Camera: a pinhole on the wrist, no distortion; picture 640 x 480 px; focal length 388.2 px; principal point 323.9 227.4 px. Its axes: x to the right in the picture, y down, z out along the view. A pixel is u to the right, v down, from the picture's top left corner.
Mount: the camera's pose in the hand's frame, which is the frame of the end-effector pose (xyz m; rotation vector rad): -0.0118 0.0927 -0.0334 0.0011 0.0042 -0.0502
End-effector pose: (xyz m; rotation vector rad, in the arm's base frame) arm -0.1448 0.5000 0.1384 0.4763 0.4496 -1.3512
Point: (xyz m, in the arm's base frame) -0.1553 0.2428 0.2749
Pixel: 518.6 60.2
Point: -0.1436 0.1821 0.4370
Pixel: 412.3 130.6
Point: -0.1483 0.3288 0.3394
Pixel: 377.0 87.3
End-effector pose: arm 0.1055 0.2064 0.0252 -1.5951 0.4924 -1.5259
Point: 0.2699 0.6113 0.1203
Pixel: outside the picture
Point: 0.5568 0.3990 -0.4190
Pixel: 39.9 436.3
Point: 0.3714 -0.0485 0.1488
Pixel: outside the picture
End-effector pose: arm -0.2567 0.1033 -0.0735 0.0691 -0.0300 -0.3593
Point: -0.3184 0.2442 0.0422
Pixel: 63.4 285.0
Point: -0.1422 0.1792 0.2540
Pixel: 428.0 279.8
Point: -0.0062 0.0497 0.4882
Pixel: 504.0 227.6
